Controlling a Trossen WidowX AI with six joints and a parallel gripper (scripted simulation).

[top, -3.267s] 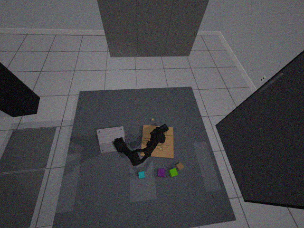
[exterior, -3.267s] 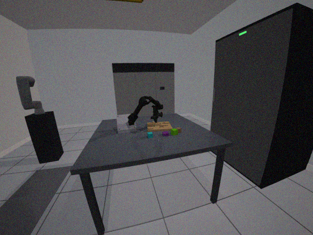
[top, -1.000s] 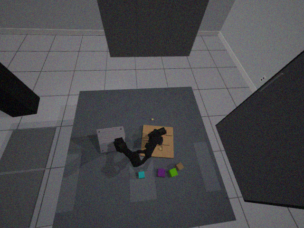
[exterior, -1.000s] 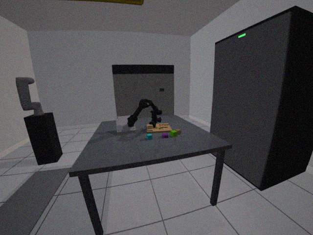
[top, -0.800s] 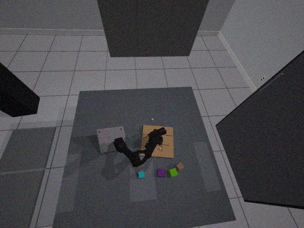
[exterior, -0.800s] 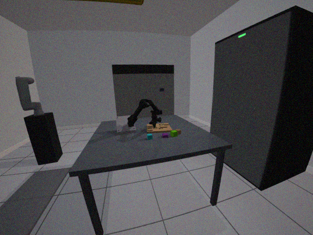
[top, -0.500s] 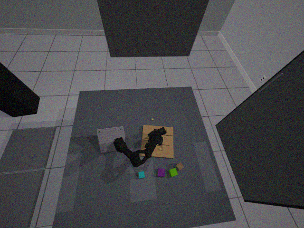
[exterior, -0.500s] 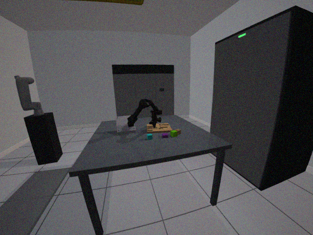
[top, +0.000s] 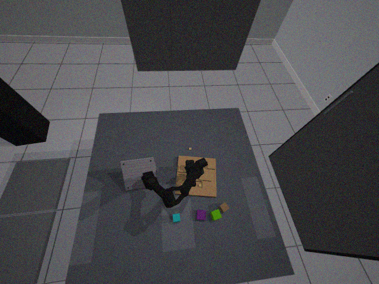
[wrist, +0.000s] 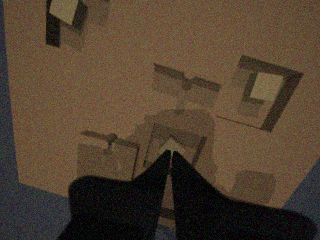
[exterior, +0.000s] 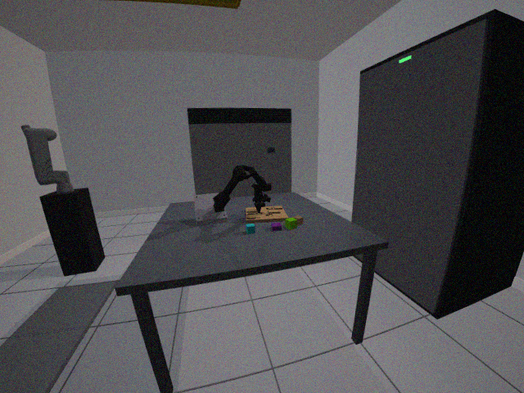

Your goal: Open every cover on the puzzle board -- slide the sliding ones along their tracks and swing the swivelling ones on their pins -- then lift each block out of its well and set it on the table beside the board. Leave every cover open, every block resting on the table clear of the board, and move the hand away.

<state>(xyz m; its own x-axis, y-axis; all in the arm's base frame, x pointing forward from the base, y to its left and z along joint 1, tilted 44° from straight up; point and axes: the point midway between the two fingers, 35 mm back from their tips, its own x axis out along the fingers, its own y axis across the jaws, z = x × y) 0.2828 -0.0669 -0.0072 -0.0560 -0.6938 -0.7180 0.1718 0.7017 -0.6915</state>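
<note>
Now: the puzzle board 50 mm ahead of my gripper tip. From my gripper tip the other things lie so: green block 290 mm to the right, 110 mm ahead; then cyan block 250 mm to the right, 150 mm behind; then purple block 270 mm to the right, 20 mm ahead, 10 mm below.
</note>
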